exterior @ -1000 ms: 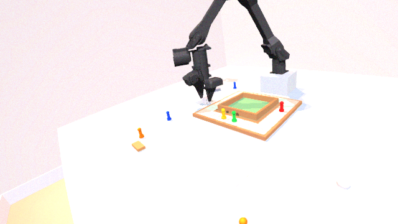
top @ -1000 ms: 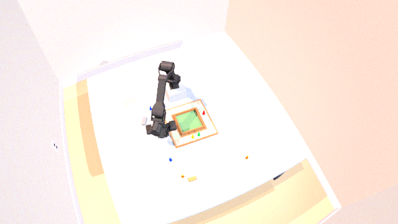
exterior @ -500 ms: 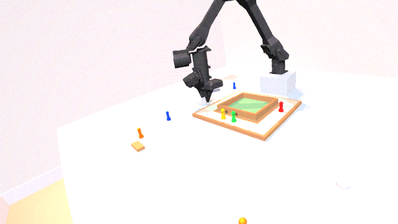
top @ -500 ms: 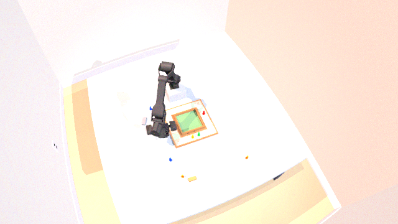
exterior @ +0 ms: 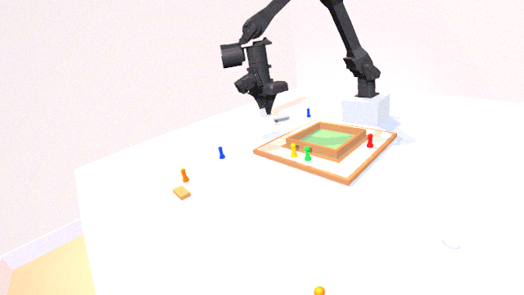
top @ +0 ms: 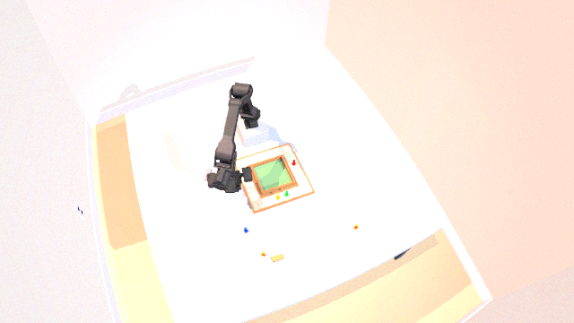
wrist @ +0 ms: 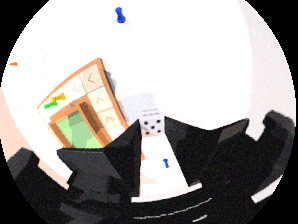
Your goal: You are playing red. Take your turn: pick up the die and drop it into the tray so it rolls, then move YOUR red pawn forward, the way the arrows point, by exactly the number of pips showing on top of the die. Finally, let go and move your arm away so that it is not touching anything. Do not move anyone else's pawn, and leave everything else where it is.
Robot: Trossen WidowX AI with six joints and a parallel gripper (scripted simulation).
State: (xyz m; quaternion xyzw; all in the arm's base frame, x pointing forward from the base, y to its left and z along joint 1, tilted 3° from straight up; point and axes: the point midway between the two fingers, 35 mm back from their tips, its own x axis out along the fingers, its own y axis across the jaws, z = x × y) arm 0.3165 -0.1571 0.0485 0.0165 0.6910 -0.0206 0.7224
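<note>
Now: gripper tip 9 cm past the red pawn, 30 cm to the right of it and 5 cm above it. Also, from my gripper tip: tray 5 cm behind, 19 cm to the left, 7 cm below; die right at my gripper tip; yellow pawn 6 cm ahead, 19 cm to the left, 5 cm below.
</note>
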